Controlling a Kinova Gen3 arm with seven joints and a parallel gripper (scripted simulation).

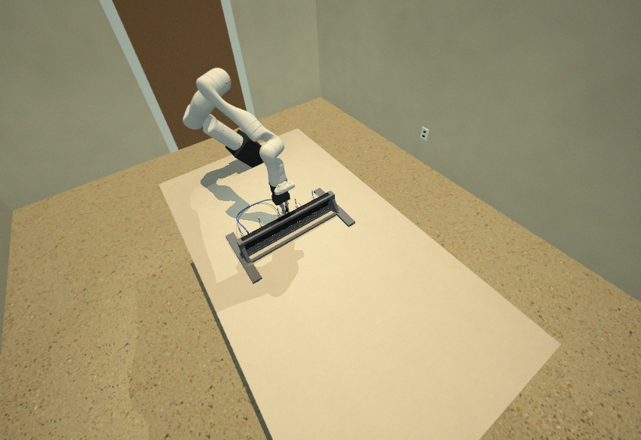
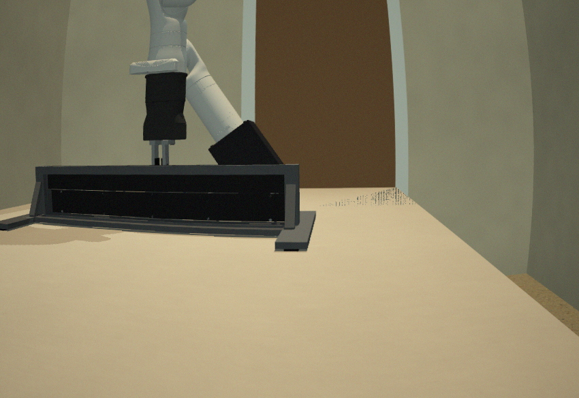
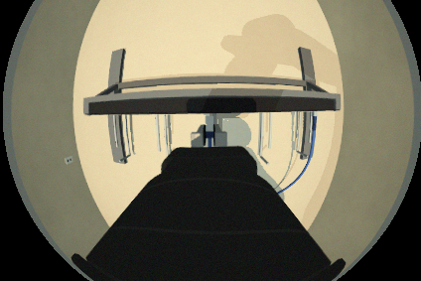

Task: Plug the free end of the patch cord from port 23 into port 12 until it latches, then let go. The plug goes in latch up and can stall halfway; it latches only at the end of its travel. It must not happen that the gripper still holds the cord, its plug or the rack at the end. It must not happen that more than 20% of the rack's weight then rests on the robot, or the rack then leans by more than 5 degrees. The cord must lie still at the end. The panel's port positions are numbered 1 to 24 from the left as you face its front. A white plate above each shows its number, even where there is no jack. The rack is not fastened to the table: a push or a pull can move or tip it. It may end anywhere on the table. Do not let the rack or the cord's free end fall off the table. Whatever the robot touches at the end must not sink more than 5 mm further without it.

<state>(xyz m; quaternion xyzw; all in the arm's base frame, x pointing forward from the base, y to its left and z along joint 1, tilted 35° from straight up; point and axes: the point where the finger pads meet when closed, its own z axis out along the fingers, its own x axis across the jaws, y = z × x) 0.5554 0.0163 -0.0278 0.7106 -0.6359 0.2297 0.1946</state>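
The plug lies 10 mm ahead of my hand and 10 mm below it.
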